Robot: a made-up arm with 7 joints.
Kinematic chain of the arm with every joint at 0, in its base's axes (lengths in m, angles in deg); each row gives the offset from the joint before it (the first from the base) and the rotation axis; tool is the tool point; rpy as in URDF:
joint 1: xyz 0.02 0 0.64 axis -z
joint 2: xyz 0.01 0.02 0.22 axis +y
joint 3: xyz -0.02 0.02 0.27 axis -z
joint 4: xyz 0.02 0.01 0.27 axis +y
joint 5: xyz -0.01 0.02 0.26 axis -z
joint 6: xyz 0 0 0.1 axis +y
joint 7: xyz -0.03 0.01 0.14 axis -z
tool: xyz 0 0.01 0.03 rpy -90 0 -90
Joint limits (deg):
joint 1: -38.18..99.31
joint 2: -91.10..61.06
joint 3: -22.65..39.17
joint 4: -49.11..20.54
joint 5: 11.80..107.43
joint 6: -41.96..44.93
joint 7: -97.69..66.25
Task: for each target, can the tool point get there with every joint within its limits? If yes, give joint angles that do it. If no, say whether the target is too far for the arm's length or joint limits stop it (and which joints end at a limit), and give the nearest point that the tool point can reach.
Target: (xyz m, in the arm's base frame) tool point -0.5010 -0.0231 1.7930
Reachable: yes | joints -16.43 -30.45 -14.53 7.28 50.36 -4.16 30.96
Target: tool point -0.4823 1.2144 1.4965
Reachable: no: too far | nearest point -0.3477 0.8890 1.3273 | short by 0.391 m
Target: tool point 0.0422 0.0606 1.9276
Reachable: yes | joints -7.46 -3.77 -5.11 8.14 63.11 23.67 -72.93
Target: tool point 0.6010 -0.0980 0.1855
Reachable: no: joint limits stop it (at a limit: joint 1, joint 2, joint 4, joint 5, joint 6, joint 7) | nearest point 0.4475 0.6512 0.4966 | short by 0.826 m
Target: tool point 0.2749 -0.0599 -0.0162
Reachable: no: joint limits stop it (at a limit: joint 1, joint 2, joint 4, joint 5, joint 6, joint 7) | nearest point 0.2806 0.6769 0.4096 | short by 0.851 m
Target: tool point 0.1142 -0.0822 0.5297
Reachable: no: joint limits stop it (at a limit: joint 1, joint 2, joint 3, joint 4, joint 5, joint 6, joint 7) | nearest point -0.5005 -0.4869 0.4080 | short by 0.746 m
